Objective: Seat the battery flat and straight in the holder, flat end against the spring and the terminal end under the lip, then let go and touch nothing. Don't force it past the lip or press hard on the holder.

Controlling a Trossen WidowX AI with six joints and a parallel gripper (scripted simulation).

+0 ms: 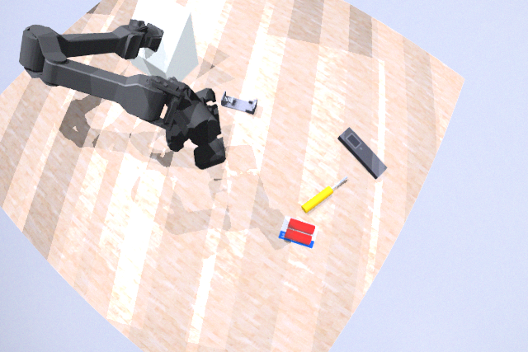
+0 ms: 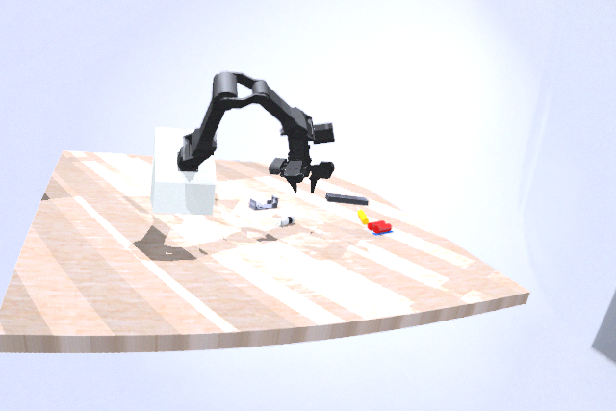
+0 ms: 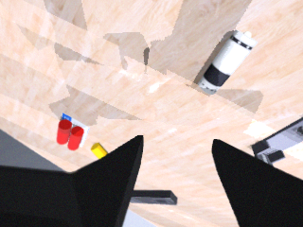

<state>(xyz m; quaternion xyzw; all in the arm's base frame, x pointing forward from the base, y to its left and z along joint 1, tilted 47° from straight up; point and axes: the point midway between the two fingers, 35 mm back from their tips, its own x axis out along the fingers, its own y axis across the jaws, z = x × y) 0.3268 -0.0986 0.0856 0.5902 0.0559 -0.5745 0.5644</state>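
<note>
The battery lies 10 cm below my gripper tip, 4 cm behind it and 1 cm to the left of it. From my gripper tip the other things lie so: dark remote 30 cm ahead, 24 cm to the left, 9 cm below; yellow screwdriver 28 cm ahead, 10 cm below, 8 cm to the left; blue-white card 27 cm ahead, 10 cm below, 5 cm to the right.
</note>
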